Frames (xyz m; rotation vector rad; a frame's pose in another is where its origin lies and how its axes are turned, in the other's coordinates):
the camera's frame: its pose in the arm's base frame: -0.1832 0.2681 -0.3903 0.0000 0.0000 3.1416
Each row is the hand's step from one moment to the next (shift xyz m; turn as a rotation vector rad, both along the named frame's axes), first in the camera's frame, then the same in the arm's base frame.
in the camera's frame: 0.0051 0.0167 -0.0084 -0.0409 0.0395 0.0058
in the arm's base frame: -0.0051 -0.0167 -0.0084 0.0409 -0.0395 0.0058
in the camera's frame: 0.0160 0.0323 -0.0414 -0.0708 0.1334 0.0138
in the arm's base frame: -0.0160 -0.0323 -0.0414 0.0708 -0.1334 0.0138
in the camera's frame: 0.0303 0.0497 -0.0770 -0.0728 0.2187 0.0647
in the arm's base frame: -0.0303 -0.0497 -0.0770 0.0728 -0.2187 0.0647
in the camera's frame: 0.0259 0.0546 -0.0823 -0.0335 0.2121 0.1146
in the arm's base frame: -0.0259 -0.0546 -0.0823 0.0335 -0.2121 0.1146
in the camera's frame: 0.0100 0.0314 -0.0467 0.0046 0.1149 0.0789
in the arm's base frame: -0.0100 -0.0314 -0.0467 -0.0046 -0.1149 0.0789
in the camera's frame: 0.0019 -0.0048 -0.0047 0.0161 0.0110 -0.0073
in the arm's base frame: -0.0019 0.0048 -0.0047 -0.0161 -0.0110 -0.0073
